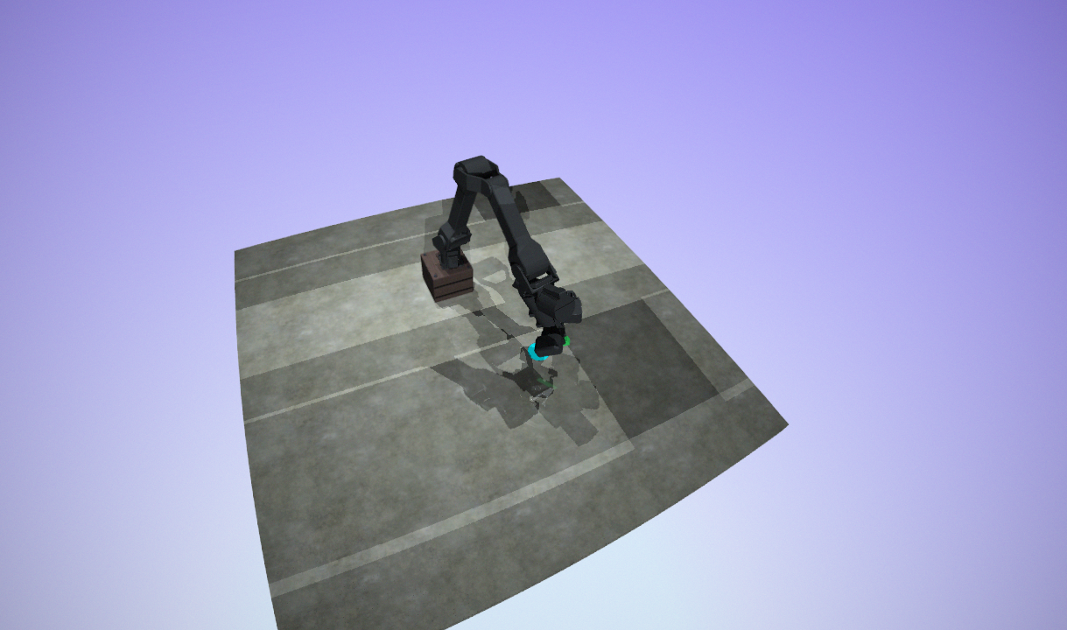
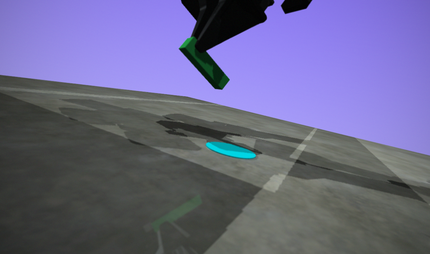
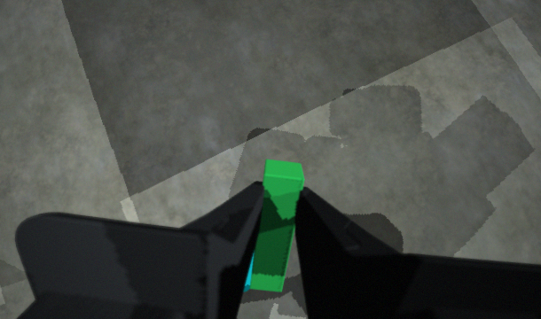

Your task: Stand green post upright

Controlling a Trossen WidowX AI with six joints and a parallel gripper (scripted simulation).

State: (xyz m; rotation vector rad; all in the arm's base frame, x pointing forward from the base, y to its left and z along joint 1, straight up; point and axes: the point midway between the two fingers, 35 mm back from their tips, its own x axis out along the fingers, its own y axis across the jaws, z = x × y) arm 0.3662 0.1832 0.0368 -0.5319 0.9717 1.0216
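Right now my gripper tip is 10 cm above the cyan circle, 6 cm past it and 3 cm to the left of it. Also, from my gripper tip: green post: 2 cm to the right, 1 cm below, 1 cm behind.
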